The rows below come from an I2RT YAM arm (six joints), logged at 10 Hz.
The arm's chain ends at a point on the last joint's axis. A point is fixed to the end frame.
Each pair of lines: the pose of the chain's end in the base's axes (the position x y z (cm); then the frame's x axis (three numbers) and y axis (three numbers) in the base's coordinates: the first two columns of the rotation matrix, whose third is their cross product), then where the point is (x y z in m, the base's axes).
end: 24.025 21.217 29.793 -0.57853 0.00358 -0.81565 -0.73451 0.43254 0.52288
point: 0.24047 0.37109 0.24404
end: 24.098 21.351 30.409 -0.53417 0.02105 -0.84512 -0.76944 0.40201 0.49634
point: 0.24105 0.37413 0.25551
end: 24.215 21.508 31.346 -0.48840 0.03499 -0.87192 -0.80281 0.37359 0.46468
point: 0.24162 0.37698 0.26933
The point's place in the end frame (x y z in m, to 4 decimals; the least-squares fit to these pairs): 0.0444 0.0404 0.1567
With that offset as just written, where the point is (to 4 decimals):
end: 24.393 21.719 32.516 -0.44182 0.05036 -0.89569 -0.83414 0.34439 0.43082
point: 0.2424 0.3802 0.2855
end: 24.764 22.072 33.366 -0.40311 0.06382 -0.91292 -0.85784 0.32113 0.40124
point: 0.2450 0.3846 0.2976
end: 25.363 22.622 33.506 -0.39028 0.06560 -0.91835 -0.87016 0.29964 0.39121
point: 0.2483 0.3904 0.3007
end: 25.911 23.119 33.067 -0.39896 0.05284 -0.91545 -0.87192 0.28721 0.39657
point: 0.2507 0.3950 0.2953
